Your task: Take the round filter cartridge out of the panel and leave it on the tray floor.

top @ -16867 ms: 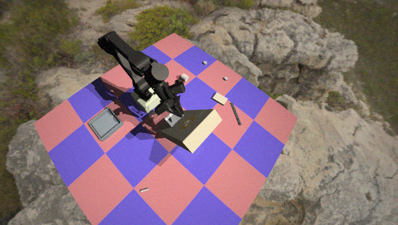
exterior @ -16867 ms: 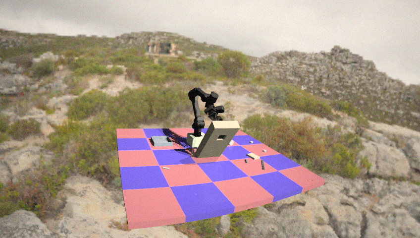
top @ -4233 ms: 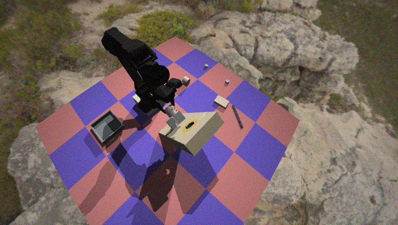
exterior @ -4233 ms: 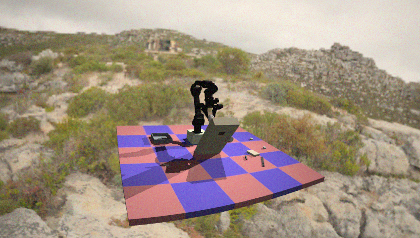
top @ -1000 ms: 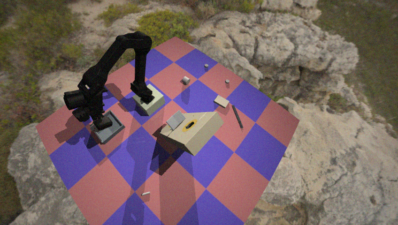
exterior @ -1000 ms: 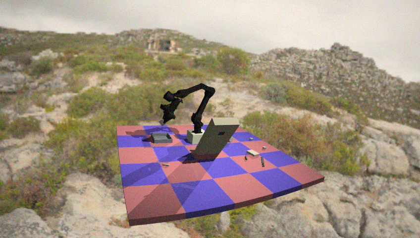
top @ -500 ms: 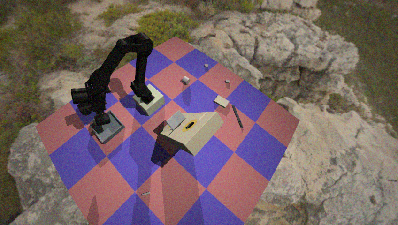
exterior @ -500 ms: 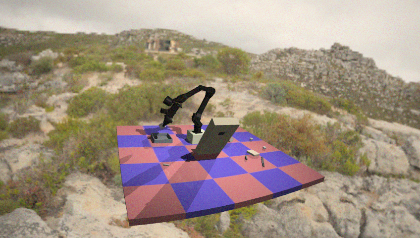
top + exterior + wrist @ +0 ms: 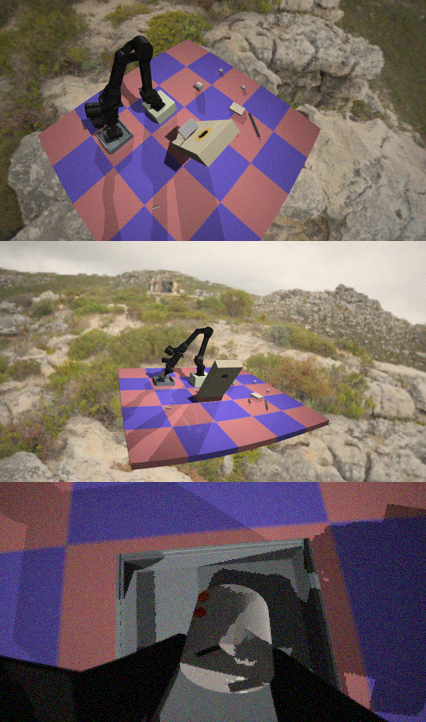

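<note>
Now: the round grey filter cartridge right at my gripper tip. From my gripper tip the other things lie so: grey flap 36 cm ahead, 24 cm to the left, 7 cm above; then dark tray 5 cm below; then small pin 44 cm ahead, 12 cm to the right, 6 cm below.
</note>
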